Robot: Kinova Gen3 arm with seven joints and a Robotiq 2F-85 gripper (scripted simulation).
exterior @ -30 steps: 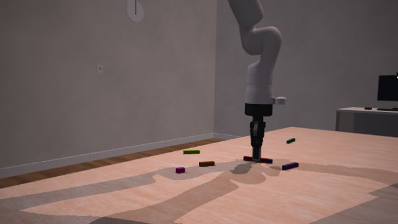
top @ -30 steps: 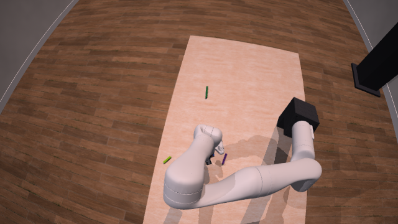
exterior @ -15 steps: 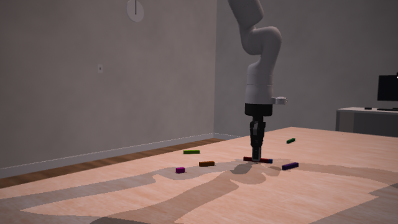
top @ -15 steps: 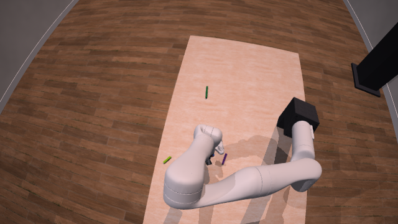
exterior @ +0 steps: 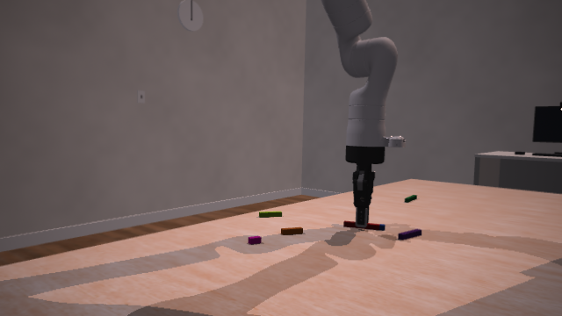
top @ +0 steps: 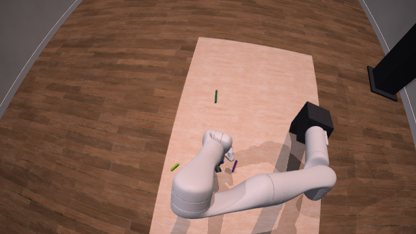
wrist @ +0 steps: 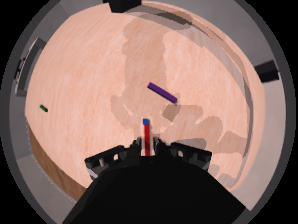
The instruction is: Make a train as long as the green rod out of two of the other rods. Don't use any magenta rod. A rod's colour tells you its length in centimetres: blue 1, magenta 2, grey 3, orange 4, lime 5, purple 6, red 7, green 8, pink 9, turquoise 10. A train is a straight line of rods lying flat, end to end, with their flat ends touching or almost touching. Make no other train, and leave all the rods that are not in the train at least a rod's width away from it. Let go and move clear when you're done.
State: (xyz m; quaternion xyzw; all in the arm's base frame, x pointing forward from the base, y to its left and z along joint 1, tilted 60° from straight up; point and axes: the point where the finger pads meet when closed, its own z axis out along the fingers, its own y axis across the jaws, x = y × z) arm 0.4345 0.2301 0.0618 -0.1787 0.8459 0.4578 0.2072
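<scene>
Now: the red rod 20 mm below my hand. The rest, counted from my hand: orange rod (140 mm to the left, 50 mm ahead, 20 mm below); blue rod (30 mm behind, 20 mm to the right, 20 mm below); purple rod (100 mm behind, 20 mm to the right, 20 mm below).
</scene>
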